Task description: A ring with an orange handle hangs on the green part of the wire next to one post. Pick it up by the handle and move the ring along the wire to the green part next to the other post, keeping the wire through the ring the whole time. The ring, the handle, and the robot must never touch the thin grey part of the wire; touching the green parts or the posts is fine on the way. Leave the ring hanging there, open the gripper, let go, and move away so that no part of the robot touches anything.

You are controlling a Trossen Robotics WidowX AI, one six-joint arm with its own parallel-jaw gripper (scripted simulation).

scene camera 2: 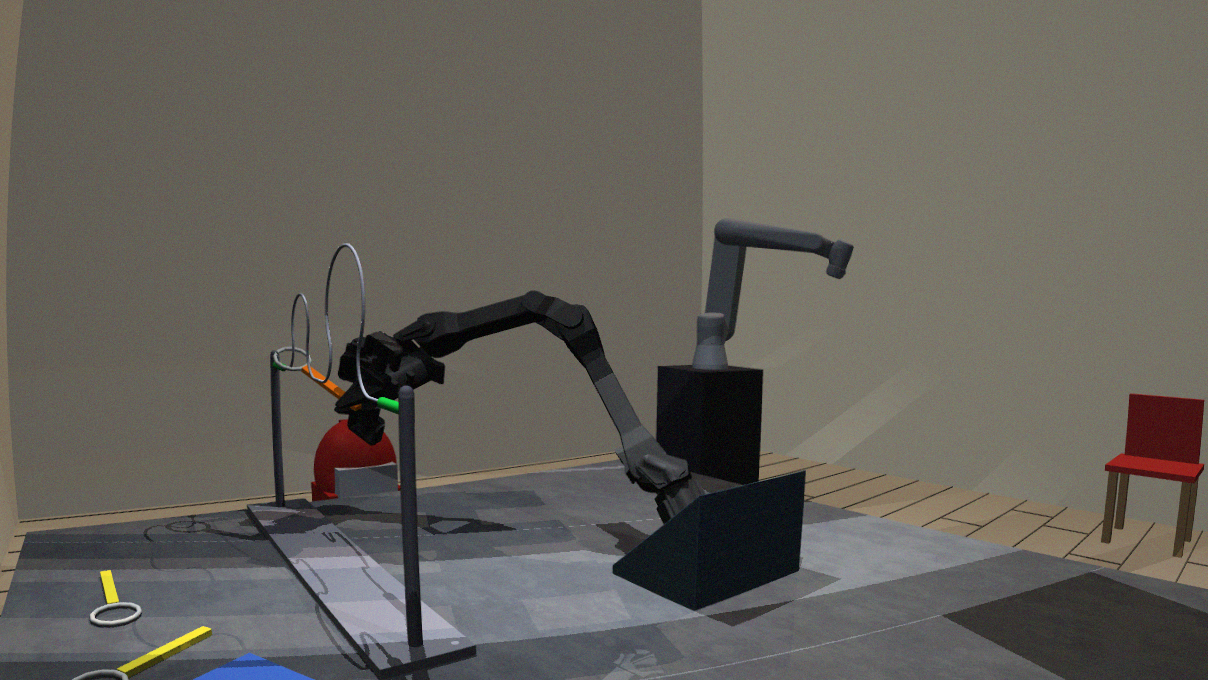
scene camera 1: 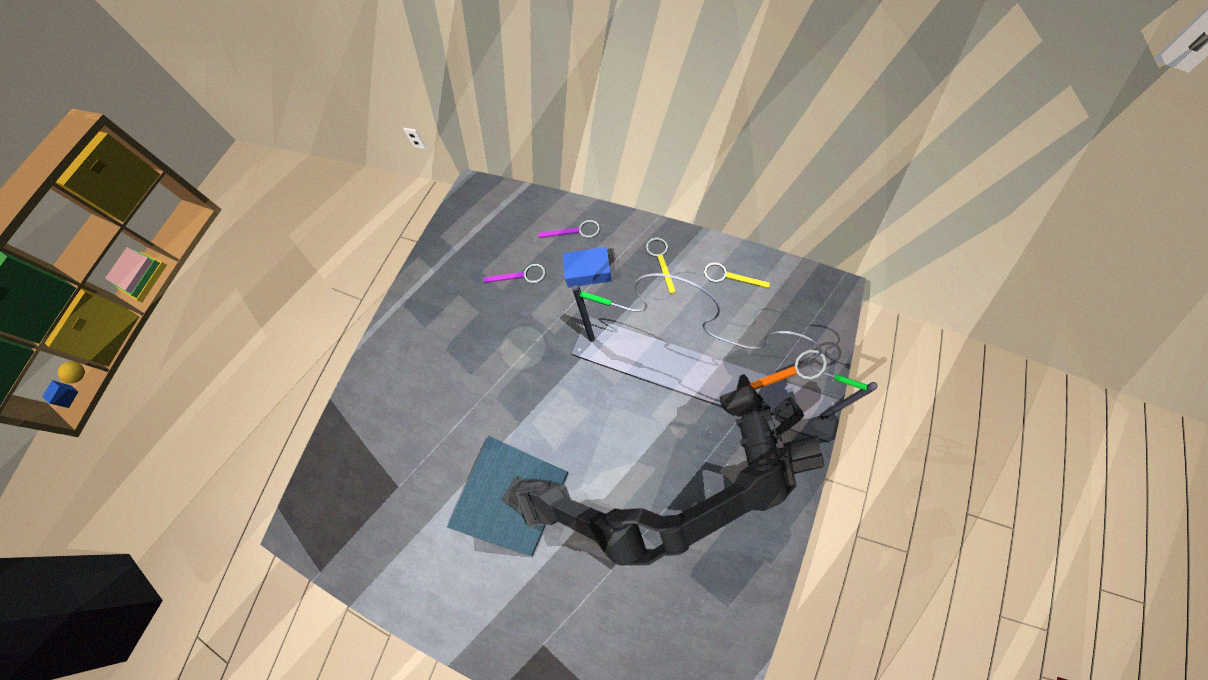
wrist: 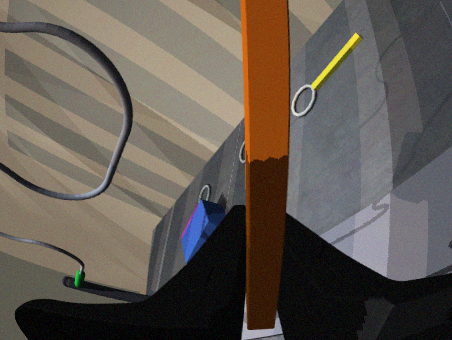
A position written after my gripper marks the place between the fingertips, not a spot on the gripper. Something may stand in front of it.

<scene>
My gripper (scene camera 2: 336, 408) holds an orange-handled ring (wrist: 265, 38). Further things: a blue block (scene camera 1: 585, 267) and a yellow-handled ring (scene camera 2: 110, 593).
My gripper also shows in scene camera 1 (scene camera 1: 743, 375) and in the wrist view (wrist: 253, 215).
</scene>
